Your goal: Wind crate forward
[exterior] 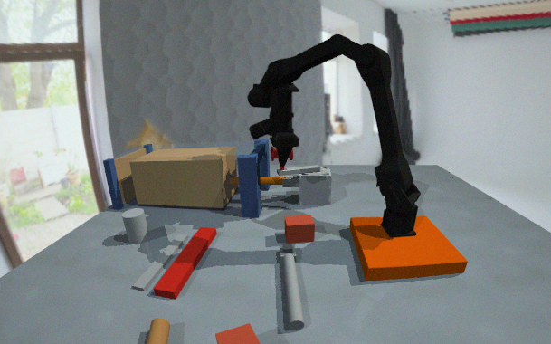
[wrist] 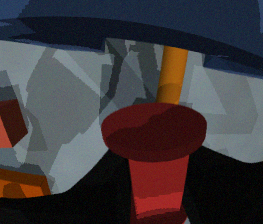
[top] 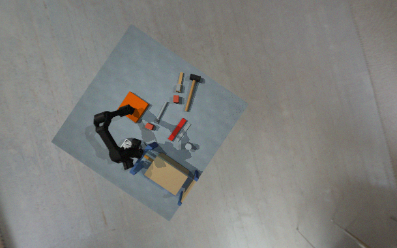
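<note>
Right now the grey crank handle is 4 cm behind my gripper tip, 1 cm to the right of it and 1 cm below it. Also, from my gripper tip: grey winch: 11 cm behind, 4 cm to the right, 8 cm below; then red knob: 2 cm above; then frame: 6 cm ahead, 4 cm to the right, 1 cm below.
</note>
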